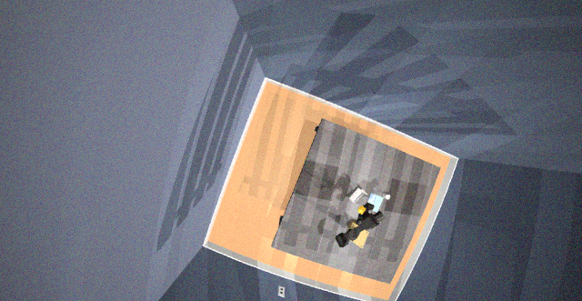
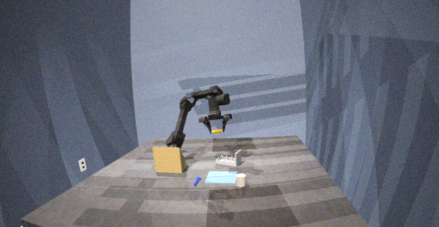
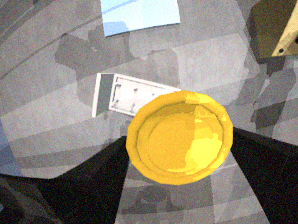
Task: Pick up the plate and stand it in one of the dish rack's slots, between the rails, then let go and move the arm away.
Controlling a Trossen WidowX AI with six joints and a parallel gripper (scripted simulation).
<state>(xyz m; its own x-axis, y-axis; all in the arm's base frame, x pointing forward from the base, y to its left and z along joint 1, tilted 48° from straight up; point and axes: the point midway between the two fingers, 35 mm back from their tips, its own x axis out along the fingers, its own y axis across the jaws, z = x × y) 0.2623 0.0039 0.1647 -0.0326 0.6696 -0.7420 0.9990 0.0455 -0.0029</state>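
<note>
Now: the dish rack 60 mm ahead of my gripper tip and 160 mm below it. Round my gripper tip: blue spoon (60 mm behind, 260 mm to the right, 180 mm below); then white cup (160 mm ahead, 270 mm to the right, 160 mm below); then yellow plate (10 mm above).
</note>
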